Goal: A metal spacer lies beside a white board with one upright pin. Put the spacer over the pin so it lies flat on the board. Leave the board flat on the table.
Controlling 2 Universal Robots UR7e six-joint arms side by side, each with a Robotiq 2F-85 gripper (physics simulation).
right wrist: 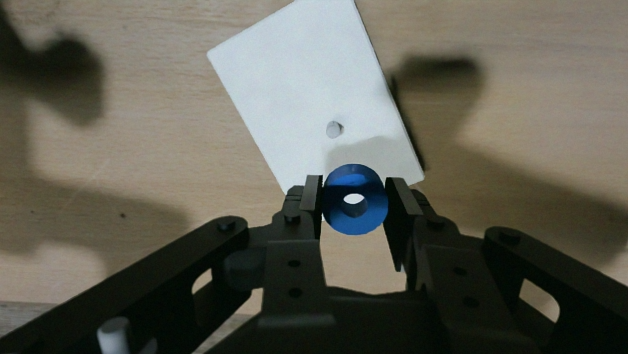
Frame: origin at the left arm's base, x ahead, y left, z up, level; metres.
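Seen in the pictures: right gripper, fingertip midpoint: (352,196).
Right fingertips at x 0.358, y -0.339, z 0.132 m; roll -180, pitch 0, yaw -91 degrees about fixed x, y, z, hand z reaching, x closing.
A point is followed by its place in that frame.
The spacer (332,212) @(x 0.356, y -0.331, z 0.144 m), a blue ring with a round hole, is between the fingertips of my right gripper (352,196) @(x 0.358, y -0.339, z 0.132 m) in the right wrist view. The right gripper is shut on it and holds it above the table. White shows through part of its hole. The white board (300,75) @(x 0.402, y -0.305, z 0.015 m) lies flat on the table, turned at an angle, beyond the fingers. Its upright grey pin (333,129) @(x 0.367, y -0.330, z 0.034 m) stands a little farther up the view than the spacer, slightly to the left, apart from it. The board's near edge is partly hidden by the gripper and spacer. My left gripper does not show.
The wooden table top (540,100) @(x 0.383, y -0.486, z 0.000 m) surrounds the board. Dark shadows fall on the table at the left and right and over the board's near corner. A greyer strip shows at the bottom left, beyond an edge of the wooden surface.
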